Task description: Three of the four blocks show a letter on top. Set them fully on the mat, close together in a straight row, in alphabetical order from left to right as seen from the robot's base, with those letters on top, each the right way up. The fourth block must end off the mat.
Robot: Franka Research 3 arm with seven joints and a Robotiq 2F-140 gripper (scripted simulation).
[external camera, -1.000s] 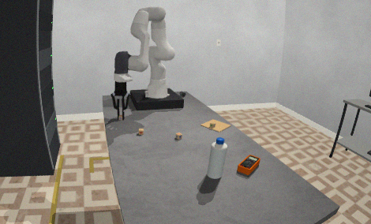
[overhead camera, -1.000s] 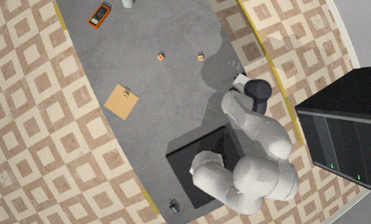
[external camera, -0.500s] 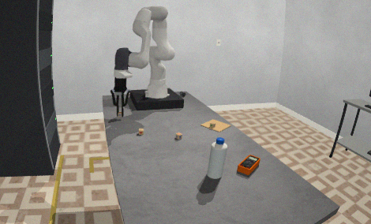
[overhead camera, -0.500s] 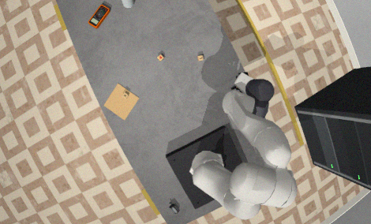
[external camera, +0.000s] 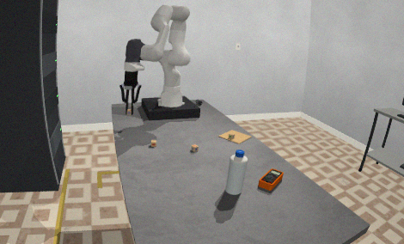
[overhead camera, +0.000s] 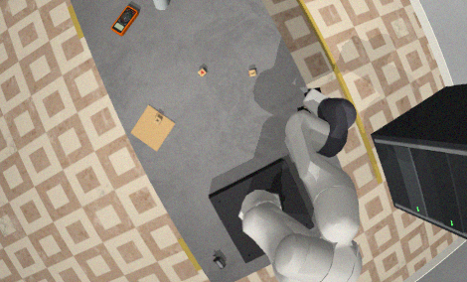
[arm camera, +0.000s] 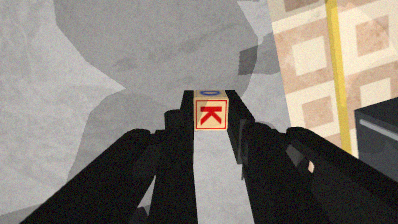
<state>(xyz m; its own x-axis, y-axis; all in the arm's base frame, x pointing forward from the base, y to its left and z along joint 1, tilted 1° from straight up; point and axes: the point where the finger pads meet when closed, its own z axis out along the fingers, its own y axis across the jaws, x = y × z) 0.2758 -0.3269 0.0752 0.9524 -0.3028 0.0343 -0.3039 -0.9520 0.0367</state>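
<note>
Right now my hand is 57 cm to the right of the tan mat, 21 cm short of it and 13 cm above it. Also, from my hand: white bottle: 70 cm ahead, 30 cm to the left, 5 cm below; then red k block: 2 cm below.
</note>
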